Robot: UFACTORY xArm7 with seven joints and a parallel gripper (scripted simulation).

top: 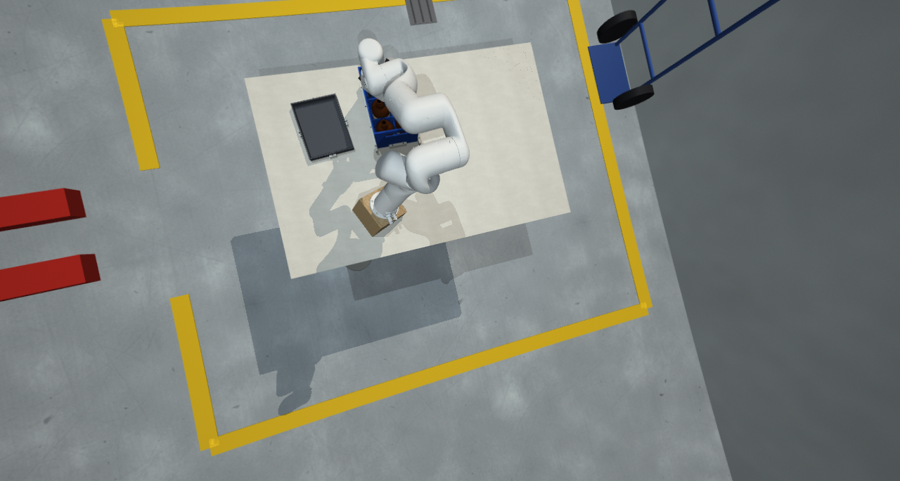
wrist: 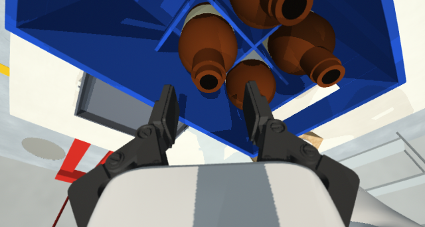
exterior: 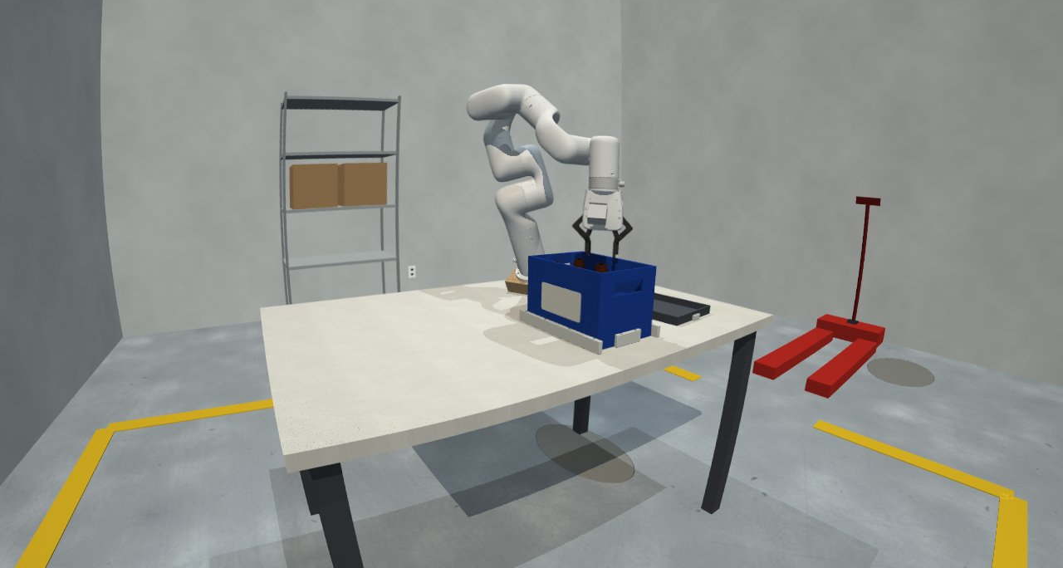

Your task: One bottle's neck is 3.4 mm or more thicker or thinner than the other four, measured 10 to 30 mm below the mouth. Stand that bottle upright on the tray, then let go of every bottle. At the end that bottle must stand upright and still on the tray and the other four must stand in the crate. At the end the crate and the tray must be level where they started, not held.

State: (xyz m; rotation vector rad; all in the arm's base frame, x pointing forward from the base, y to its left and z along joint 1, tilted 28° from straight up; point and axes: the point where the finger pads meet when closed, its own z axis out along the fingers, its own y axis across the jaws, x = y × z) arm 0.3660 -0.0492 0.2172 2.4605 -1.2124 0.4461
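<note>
The blue crate is 4 cm to the right of my hand and 11 cm below it. Round my hand: dark grey tray: 4 cm ahead, 25 cm to the left, 19 cm below.
</note>
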